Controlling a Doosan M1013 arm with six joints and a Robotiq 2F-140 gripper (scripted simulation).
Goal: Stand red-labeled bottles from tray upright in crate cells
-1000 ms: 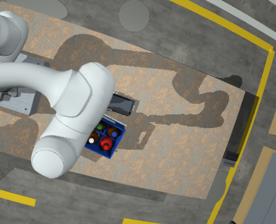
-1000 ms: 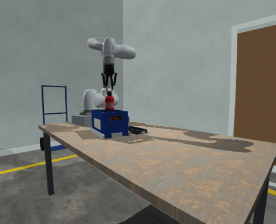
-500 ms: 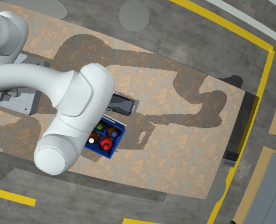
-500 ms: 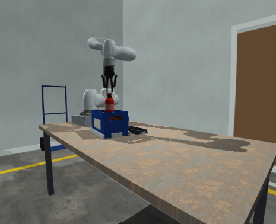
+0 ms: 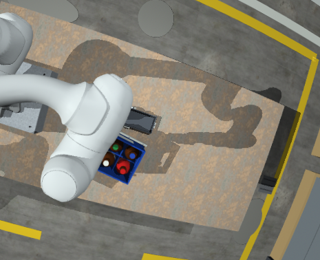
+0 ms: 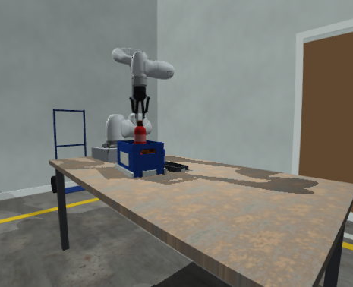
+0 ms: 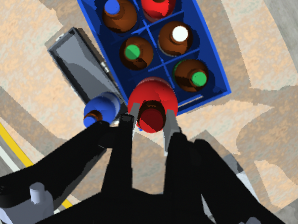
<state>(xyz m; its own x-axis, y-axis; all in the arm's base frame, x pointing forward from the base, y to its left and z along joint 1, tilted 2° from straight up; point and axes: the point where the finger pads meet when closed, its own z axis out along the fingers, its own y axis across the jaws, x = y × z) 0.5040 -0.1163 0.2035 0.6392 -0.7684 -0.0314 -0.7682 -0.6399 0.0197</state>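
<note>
The red-labeled bottle is 9 cm below my hand. Round my hand: red bottle (15 cm ahead, 13 cm to the right, 23 cm below); then blue-capped bottle (4 cm ahead, 13 cm to the left, 23 cm below); then blue crate (7 cm ahead, 7 cm to the right, 23 cm below).
</note>
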